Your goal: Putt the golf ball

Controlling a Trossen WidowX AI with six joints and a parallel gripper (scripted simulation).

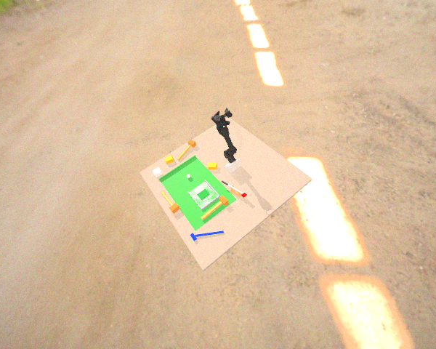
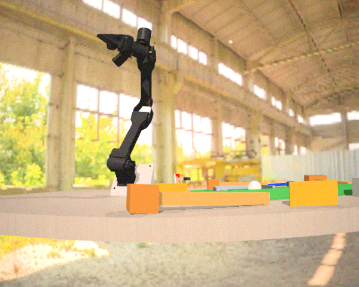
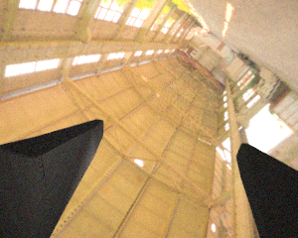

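My gripper tip is 520 mm short of the white golf ball, 30 mm to the left of it and 570 mm above it. Also, from my gripper tip: blue putter: 720 mm ahead, 600 mm to the left, 580 mm below; then white cube: 760 mm ahead, 310 mm to the right, 570 mm below; then green mat: 550 mm ahead, 140 mm to the left, 590 mm below.
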